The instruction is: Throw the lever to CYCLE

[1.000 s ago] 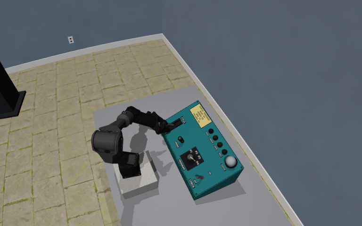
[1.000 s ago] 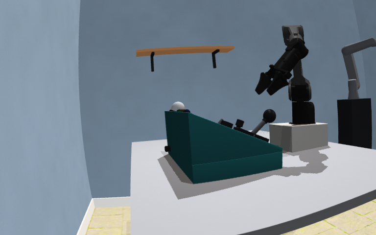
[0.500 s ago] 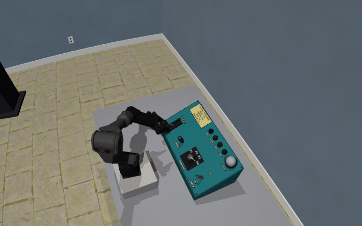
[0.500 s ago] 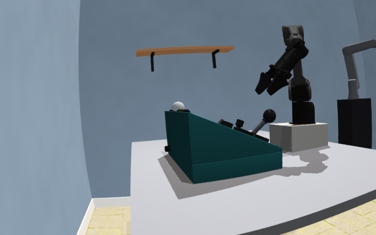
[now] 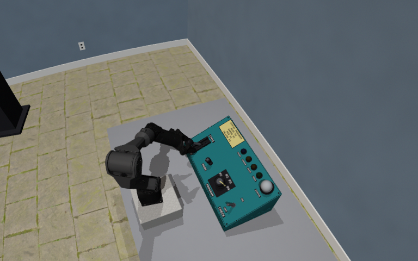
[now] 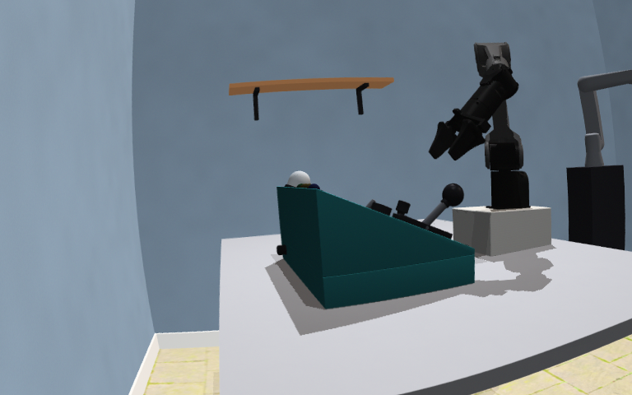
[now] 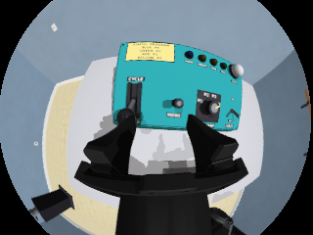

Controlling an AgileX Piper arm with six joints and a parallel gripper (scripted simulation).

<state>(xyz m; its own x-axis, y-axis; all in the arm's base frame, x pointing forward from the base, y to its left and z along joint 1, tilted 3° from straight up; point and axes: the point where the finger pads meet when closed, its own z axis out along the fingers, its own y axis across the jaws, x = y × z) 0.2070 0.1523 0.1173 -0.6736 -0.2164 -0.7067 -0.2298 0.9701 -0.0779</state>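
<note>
Now: the mode knob 8 cm ahead of my hand, 4 cm to the right of it and 10 cm below it. The rest, counted from my hand: rotary selector 11 cm ahead, 16 cm to the right, 11 cm below; then toggle switch 12 cm ahead, 27 cm to the right, 11 cm below; then teal sloped console 13 cm ahead, 9 cm to the right, 13 cm below.
</note>
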